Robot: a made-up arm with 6 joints.
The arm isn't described. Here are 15 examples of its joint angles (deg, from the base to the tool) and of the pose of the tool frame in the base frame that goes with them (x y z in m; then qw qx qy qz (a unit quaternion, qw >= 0)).
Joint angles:
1: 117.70 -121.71 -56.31 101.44 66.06 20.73
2: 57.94 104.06 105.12 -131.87 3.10 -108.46
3: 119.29 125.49 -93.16 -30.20 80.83 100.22
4: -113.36 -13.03 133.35 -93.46 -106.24 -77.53
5: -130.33 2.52 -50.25 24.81 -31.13 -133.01
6: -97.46 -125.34 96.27 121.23 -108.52 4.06
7: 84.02 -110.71 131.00 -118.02 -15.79 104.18
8: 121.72 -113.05 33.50 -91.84 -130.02 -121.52
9: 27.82 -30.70 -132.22 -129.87 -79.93 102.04
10: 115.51 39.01 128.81 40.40 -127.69 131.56
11: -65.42 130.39 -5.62 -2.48 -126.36 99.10
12: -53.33 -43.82 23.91 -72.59 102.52 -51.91
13: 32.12 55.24 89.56 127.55 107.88 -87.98
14: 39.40 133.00 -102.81 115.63 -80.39 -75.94
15: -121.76 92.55 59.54 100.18 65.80 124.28
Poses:
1: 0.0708 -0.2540 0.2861 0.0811 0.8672 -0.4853 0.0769
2: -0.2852 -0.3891 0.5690 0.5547 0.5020 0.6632 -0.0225
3: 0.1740 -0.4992 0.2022 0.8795 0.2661 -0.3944 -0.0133
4: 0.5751 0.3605 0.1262 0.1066 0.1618 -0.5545 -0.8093
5: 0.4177 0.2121 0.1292 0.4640 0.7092 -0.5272 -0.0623
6: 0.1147 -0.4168 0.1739 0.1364 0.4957 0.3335 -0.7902
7: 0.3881 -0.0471 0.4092 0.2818 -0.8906 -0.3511 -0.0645
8: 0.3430 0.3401 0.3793 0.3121 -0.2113 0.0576 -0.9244
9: 0.2351 0.1709 0.0744 0.3649 0.7550 0.5374 -0.0895
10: -0.3742 -0.4426 0.1755 0.1764 0.8078 -0.2876 -0.4833
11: -0.2993 -0.7327 0.1217 0.3656 0.8106 -0.3315 -0.3154
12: 0.4032 0.3210 -0.4029 0.5949 -0.1924 0.5230 -0.5793
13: 0.0374 0.2057 0.1886 0.8051 0.0235 0.4365 -0.4010
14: -0.1952 0.0155 0.0560 0.5477 -0.5769 0.0429 -0.6044
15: 0.1507 -0.2279 0.2418 0.2015 -0.7720 -0.3416 0.4968
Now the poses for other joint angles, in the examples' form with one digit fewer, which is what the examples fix.
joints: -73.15 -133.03 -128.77 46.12 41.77 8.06
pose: 0.009 0.086 -0.265 0.215 0.361 0.574 -0.703
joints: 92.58 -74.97 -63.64 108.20 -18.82 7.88
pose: 0.042 -0.292 0.446 0.080 -0.901 -0.045 0.423
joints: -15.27 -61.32 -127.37 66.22 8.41 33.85
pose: -0.183 -0.179 -0.188 0.090 -0.204 0.034 -0.974
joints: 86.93 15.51 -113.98 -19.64 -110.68 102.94
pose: -0.713 -0.196 0.157 0.286 0.425 -0.753 0.414
